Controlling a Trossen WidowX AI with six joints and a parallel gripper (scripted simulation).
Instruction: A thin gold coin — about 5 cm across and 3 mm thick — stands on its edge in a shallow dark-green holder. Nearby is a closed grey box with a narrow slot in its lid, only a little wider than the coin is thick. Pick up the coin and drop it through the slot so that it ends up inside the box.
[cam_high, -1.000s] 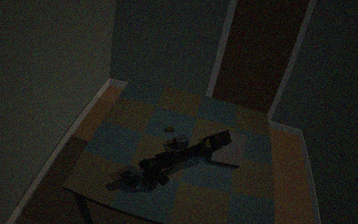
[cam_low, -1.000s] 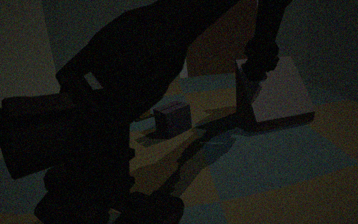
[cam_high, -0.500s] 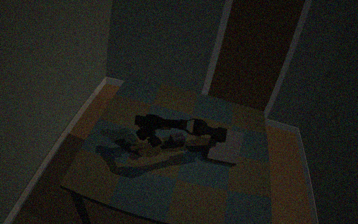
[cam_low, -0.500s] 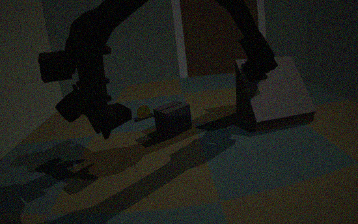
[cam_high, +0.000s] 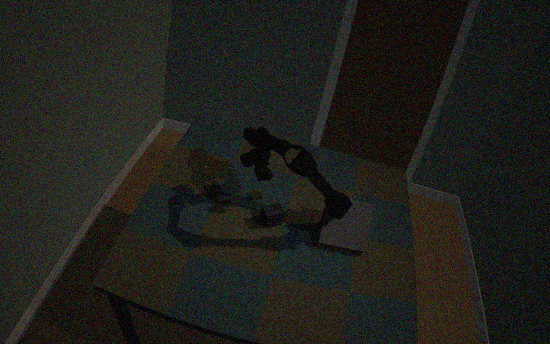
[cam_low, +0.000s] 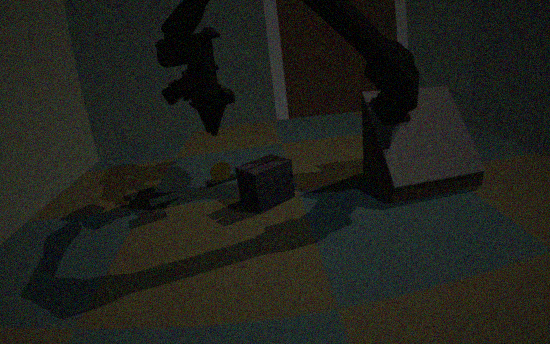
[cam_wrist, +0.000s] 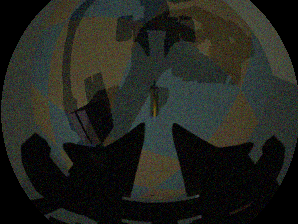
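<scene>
My gripper tip is now 9 cm above the thin gold coin.
</scene>
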